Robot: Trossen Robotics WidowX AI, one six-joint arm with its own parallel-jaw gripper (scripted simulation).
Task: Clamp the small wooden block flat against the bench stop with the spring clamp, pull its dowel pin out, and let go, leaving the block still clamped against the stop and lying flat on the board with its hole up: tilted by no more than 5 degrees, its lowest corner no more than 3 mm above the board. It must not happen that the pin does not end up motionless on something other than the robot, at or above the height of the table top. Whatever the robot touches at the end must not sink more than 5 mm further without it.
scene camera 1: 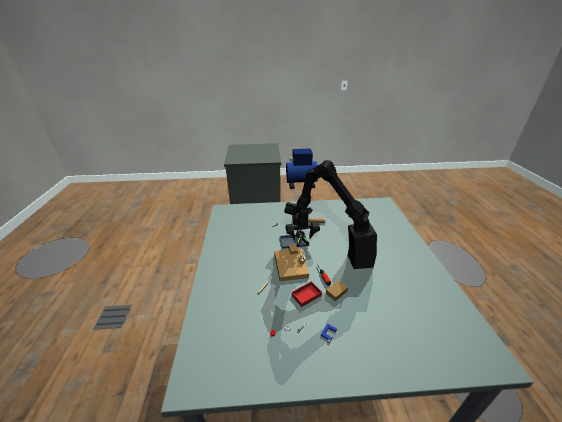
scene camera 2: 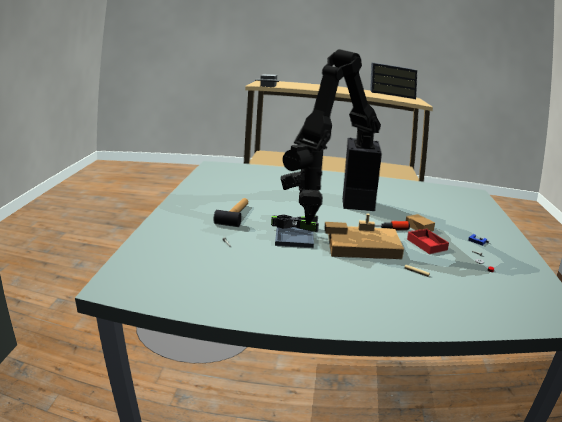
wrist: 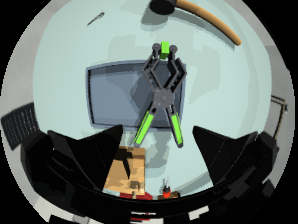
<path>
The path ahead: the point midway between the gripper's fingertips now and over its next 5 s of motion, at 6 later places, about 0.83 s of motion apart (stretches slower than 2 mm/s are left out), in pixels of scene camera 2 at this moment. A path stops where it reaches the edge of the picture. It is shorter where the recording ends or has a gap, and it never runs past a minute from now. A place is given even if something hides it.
My gripper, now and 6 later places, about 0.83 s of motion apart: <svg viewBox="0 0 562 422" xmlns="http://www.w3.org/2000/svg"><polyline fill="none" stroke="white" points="307,219 307,224 308,222 307,216 307,211 308,205 308,200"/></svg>
</path>
